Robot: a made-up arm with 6 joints.
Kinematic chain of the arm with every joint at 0, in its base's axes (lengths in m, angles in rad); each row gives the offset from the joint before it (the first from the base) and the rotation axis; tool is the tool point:
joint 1: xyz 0 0 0.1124 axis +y
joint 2: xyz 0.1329 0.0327 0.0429 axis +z
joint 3: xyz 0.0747 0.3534 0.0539 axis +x
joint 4: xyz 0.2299 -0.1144 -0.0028 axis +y
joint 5: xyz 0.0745 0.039 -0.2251 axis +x
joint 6: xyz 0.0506 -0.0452 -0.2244 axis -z
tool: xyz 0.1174 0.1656 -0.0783
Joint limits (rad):
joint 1: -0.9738..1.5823
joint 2: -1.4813..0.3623
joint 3: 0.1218..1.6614
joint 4: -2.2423..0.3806
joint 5: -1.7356..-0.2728
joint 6: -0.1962..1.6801
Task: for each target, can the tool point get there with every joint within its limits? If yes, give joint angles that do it. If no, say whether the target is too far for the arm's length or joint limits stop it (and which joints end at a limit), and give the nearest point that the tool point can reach.
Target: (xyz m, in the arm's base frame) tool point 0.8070 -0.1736 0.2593
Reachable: yes | joints -0.5274 -0.6796 1.1226 -0.1725 -1.4938 1.4168
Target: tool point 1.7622 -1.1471 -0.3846
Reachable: no: too far | nearest point 0.9878 -0.5875 -0.1662 | short by 0.980 m
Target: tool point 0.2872 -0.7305 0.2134
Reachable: yes | joints 0.0365 -1.2918 0.7479 -1.5280 -0.4218 1.2649
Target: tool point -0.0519 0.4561 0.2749
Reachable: no: joint limits stop it (at a limit: joint 1, joint 2, joint 3, joint 4, joint 5, joint 6) | nearest point -0.0738 0.0656 0.4772 | short by 0.440 m
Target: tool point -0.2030 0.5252 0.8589
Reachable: no: joint limits stop it (at a limit: joint 1, joint 2, joint 3, joint 4, joint 5) | nearest point -0.1657 0.4868 0.9481 | short by 0.104 m
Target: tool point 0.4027 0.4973 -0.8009
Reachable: yes | joints 0.8984 -0.1586 1.1593 -0.4544 -0.8598 0.0053
